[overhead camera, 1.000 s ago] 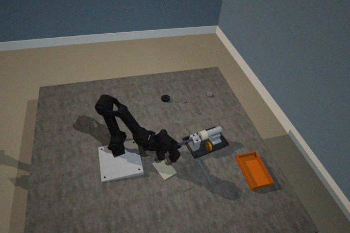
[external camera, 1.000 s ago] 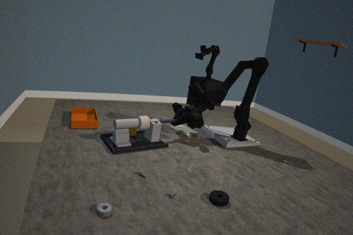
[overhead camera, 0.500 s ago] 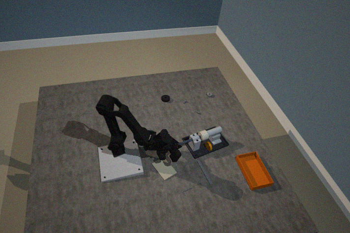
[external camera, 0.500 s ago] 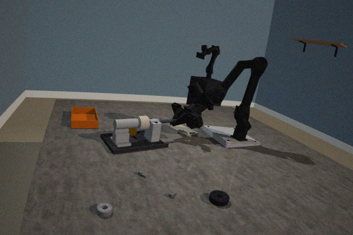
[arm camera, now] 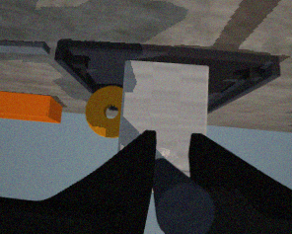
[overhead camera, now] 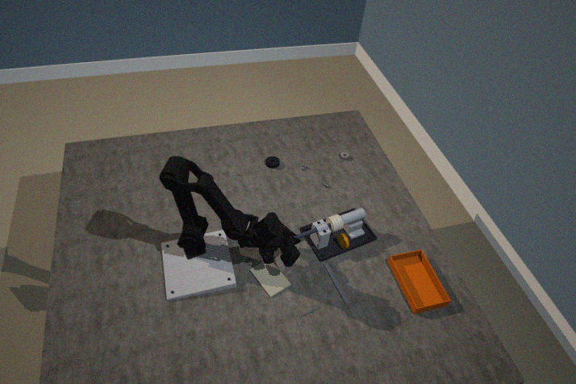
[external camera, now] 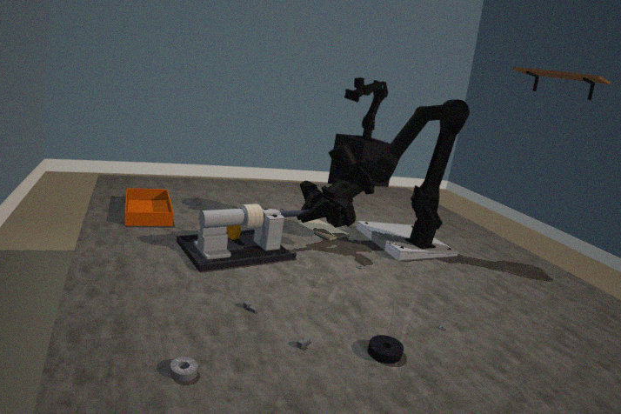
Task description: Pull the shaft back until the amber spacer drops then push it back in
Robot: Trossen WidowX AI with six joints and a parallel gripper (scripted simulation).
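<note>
Now: the dark shaft 60 mm ahead of my gripper tip and 20 mm above it. Also, from my gripper tip: amber spacer (150 mm ahead, 50 mm to the right, 30 mm below); pale card (130 mm behind, 60 mm to the right, 60 mm below); thin bar (60 mm ahead, 170 mm to the right, 60 mm below).
</note>
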